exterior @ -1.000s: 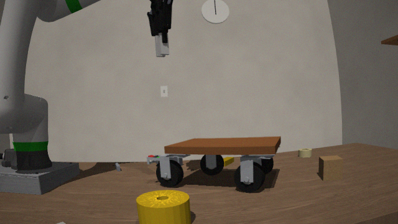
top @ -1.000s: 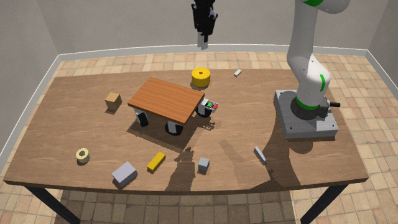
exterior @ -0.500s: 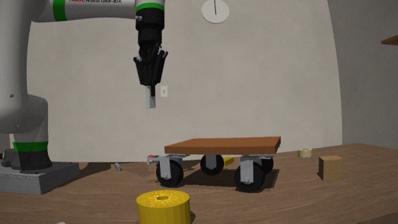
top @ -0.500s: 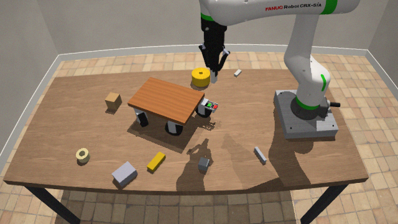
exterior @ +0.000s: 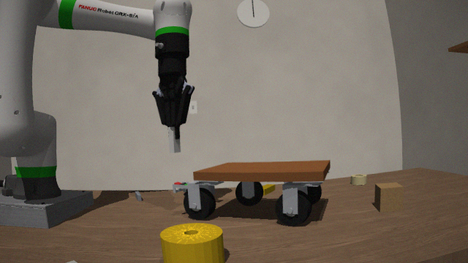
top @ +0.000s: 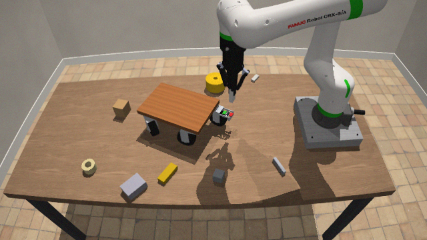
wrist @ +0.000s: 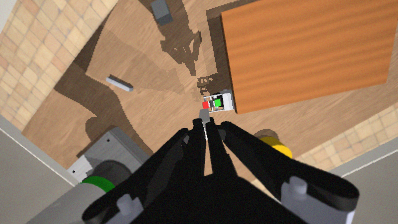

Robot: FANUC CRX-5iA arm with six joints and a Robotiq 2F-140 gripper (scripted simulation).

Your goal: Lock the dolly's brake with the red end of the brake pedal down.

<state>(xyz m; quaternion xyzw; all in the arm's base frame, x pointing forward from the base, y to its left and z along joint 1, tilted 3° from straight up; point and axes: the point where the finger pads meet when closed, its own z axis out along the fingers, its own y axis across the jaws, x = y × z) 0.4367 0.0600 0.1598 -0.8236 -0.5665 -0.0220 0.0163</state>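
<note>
Right now my hand is 12 cm above the brake pedal and 2 cm short of it. From my hand the other things lie so: lavender block (36 cm to the left, 35 cm ahead, 18 cm below); grey bar (21 cm behind, 19 cm to the left, 19 cm below); grey cube (26 cm to the left, 18 cm below, 3 cm ahead).
</note>
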